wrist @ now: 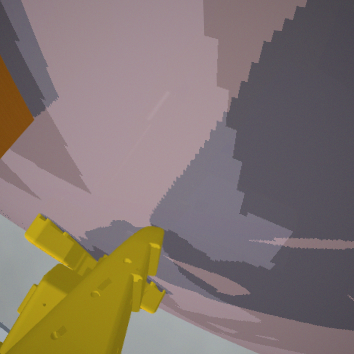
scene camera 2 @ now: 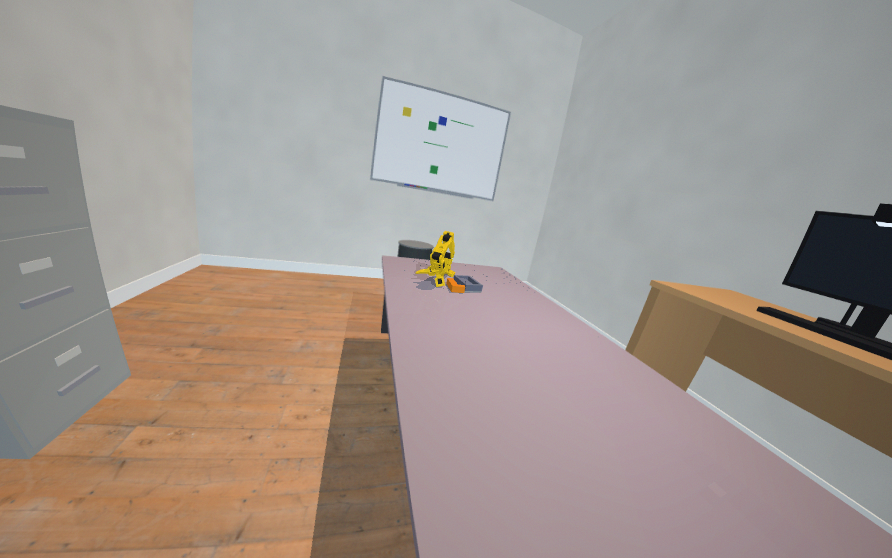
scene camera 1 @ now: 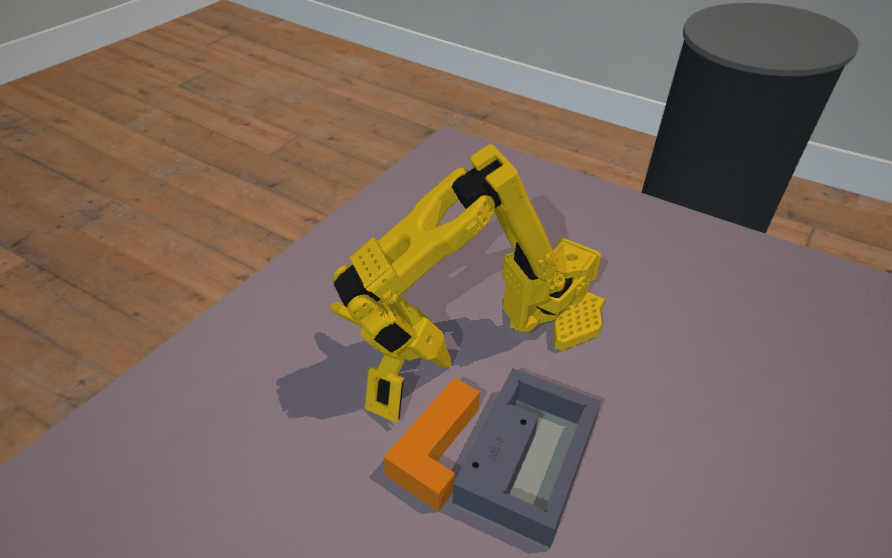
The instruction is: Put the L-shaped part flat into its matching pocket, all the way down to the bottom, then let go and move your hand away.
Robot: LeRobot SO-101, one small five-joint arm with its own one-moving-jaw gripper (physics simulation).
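Pixels of known places: hand, tool point: (wrist: pixel 160 245) (scene camera 1: pixel 445 363); arm's base, link origin: (wrist: pixel 89 248) (scene camera 2: pixel 445 275) (scene camera 1: pixel 545 325).
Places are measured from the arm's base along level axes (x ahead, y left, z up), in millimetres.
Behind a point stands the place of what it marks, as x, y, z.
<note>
The orange L-shaped part (scene camera 1: pixel 427 434) @[209, -20, 30] (scene camera 2: pixel 456 286) @[249, -21, 28] (wrist: pixel 10 110) @[146, -35, 3] lies flat on the table, left of the grey pocket block (scene camera 1: pixel 572 460) @[164, 103, 36] (scene camera 2: pixel 471 288) @[237, 59, 19]. Its long leg runs toward the back; its short leg points at the block's front left corner, very close to it. The block's L-shaped pocket is unfilled, with its long leg on the right and short leg at the back. My gripper (scene camera 1: pixel 391 335) (scene camera 2: pixel 435 272) (wrist: pixel 150 240) is fully open and empty, behind and left of the part, apart from it. In the wrist view one notched jaw shows; the moving jaw is out of view.
The yellow arm's base (scene camera 1: pixel 552 282) @[4, 1, 71] stands on the mauve table (scene camera 1: pixel 723 394) @[-15, 192, 0] behind the block. A dark round bin (scene camera 1: pixel 736 131) stands beyond the table's back edge. A wooden desk (scene camera 2: pixel 670 329) with a monitor is at the right, and a grey cabinet (scene camera 2: pixel 46 263) is at the left.
</note>
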